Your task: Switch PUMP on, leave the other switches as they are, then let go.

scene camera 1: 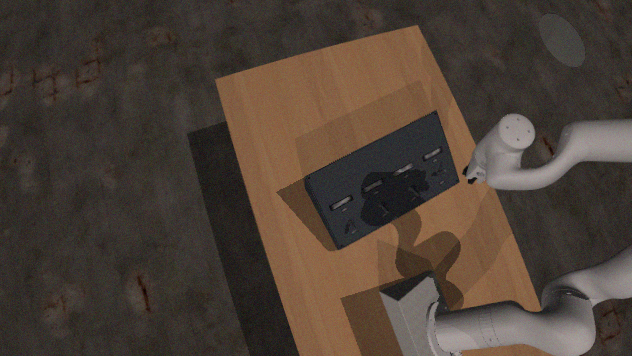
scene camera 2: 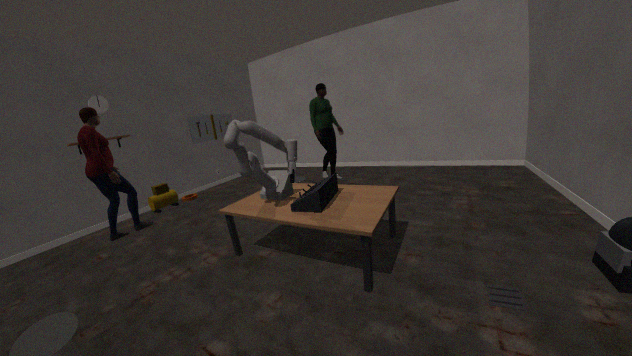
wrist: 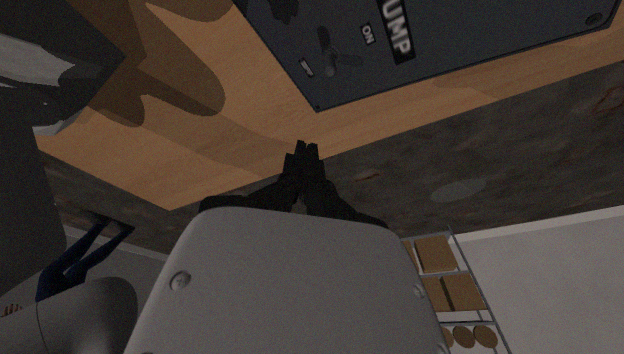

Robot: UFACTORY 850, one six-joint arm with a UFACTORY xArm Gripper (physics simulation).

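Note:
The dark switch panel [scene camera 1: 372, 157] [scene camera 2: 324, 192] [wrist: 465, 35] stands tilted on the table. The PUMP lever [scene camera 1: 439, 172] [wrist: 330, 64] is at its right end in scene camera 1. The wrist view shows it strongly foreshortened, between the small ON label [wrist: 367, 33] and a blurred label [wrist: 306, 67] near the panel's lower edge. I cannot tell clearly which way it is thrown. Three other levers [scene camera 1: 350, 226] [scene camera 1: 384, 209] [scene camera 1: 414, 192] stand in the same row, partly in the arm's shadow. My gripper [scene camera 1: 469, 175] [scene camera 2: 292, 178] [wrist: 302, 155] is shut and empty, beyond the panel's right edge, apart from the lever.
The wooden table [scene camera 1: 300, 105] [scene camera 2: 365, 205] [wrist: 242, 95] bears the panel and the grey arm base [scene camera 1: 407, 310]. The arm's forearm [scene camera 1: 600, 141] reaches in from the right. A person in green [scene camera 2: 322, 117] and one in red [scene camera 2: 95, 150] are beyond the table.

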